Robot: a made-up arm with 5 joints.
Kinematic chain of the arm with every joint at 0, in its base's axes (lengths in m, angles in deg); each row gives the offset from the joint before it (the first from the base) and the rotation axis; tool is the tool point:
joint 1: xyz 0 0 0.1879 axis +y
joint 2: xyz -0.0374 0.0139 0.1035 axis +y
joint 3: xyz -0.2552 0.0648 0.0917 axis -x
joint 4: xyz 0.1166 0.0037 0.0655 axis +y
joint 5: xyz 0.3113 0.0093 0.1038 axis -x
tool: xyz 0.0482 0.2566 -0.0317
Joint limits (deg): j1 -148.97..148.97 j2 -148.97..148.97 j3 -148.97..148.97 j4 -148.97..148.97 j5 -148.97..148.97
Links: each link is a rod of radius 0.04 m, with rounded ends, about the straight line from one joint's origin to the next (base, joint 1, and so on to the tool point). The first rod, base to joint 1, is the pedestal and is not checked.
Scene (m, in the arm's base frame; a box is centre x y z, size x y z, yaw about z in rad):
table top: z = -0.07
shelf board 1: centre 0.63 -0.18 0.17 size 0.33 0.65 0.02 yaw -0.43
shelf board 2: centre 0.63 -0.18 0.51 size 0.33 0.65 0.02 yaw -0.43
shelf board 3: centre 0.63 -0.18 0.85 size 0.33 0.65 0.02 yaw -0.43
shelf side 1: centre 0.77 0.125 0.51 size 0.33 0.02 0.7 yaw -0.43
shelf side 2: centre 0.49 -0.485 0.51 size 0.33 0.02 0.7 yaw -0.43
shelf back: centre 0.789 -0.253 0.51 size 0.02 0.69 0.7 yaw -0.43
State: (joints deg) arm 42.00 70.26 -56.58 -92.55 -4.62
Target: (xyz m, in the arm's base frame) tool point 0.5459 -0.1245 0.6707
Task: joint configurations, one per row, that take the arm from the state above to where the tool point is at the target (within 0.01 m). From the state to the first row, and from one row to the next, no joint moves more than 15 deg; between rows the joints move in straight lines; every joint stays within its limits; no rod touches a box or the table.
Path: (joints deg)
1: 29.75 67.53 -56.53 -78.11 8.68
2: 17.50 64.81 -56.49 -63.68 21.98
3: 5.26 62.08 -56.44 -49.24 35.29
4: -6.99 59.36 -56.39 -34.81 48.59
5: -5.86 55.20 -53.05 -44.54 37.84
6: -4.72 51.04 -49.71 -54.28 27.09
7: -3.58 46.88 -46.37 -64.02 16.34
8: 9.86 49.45 -51.09 -76.62 2.76
9: 23.30 52.03 -55.81 -89.23 -10.83
10: 36.74 54.61 -60.52 -101.84 -24.41

